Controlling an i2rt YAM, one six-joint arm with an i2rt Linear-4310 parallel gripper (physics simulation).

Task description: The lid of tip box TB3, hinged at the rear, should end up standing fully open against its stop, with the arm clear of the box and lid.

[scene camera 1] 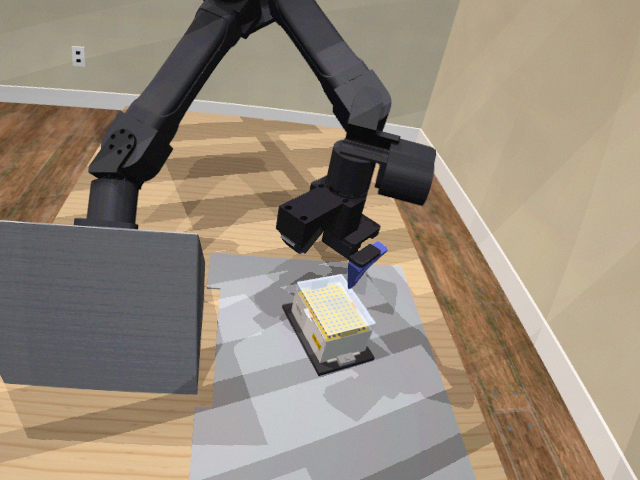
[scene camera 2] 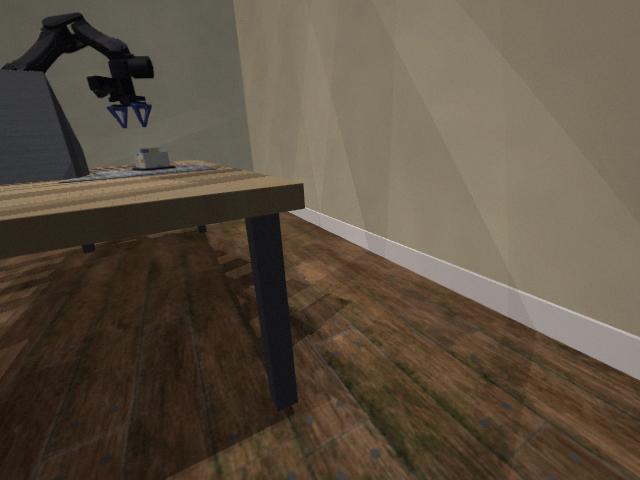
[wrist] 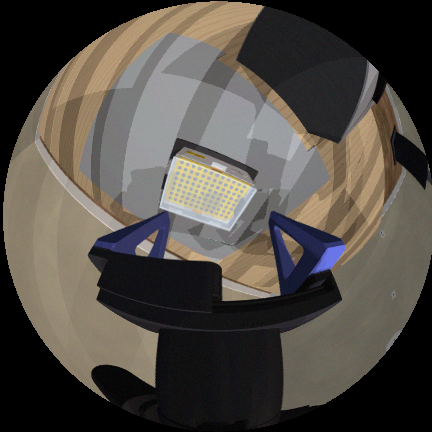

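Seen in the pictures: gripper, fingertip midpoint: [scene camera 1: 326, 269] [scene camera 2: 134, 127] [wrist: 218, 216]; arm's base, link origin: [scene camera 1: 109, 241] [scene camera 2: 10, 107].
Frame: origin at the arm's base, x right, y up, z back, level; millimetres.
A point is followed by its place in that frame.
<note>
Tip box TB3 [scene camera 1: 345, 345] @[x 56, y -172, z -343 mm] [scene camera 2: 153, 160] @[x 58, y -178, z -334 mm] [wrist: 232, 173] @[x -17, y -146, z -289 mm] is a small white box with a yellow tip rack dotted with grey. It sits on a thin black base plate [scene camera 1: 323, 369] @[x 76, y -203, z -307 mm] [wrist: 215, 152] @[x 12, y -203, z -286 mm]. Its clear lid [scene camera 1: 336, 310] @[x 15, y -133, z -332 mm] [wrist: 210, 192] @[x -5, y -133, z -323 mm] lies down over the yellow rack and looks closed. My gripper [scene camera 1: 326, 269] @[x -5, y -61, z -306 mm] [scene camera 2: 134, 126] @[x -5, y -61, z -306 mm] [wrist: 218, 216] @[x -5, y -61, z -306 mm] is open, with its blue fingers wide apart and nothing between them. It hangs above the box, apart from it, as scene camera 2 shows. In scene camera 1 one finger is mostly hidden by the wrist parts.
A grey mat [scene camera 1: 268, 413] @[x 139, y -210, z -208 mm] [wrist: 150, 110] @[x 157, y -210, z -274 mm] lies under the base plate on the wooden table [scene camera 1: 103, 428] @[x 140, y -213, z 24 mm] [scene camera 2: 155, 211] @[x 827, y -227, z -235 mm]. A large grey block [scene camera 1: 103, 310] @[x 80, y -42, z 4 mm] [scene camera 2: 25, 129] @[x 84, y -68, z -29 mm] [wrist: 305, 75] @[x 10, y -100, z -120 mm] stands beside the mat and carries the arm's base. Walls stand behind and to the right.
</note>
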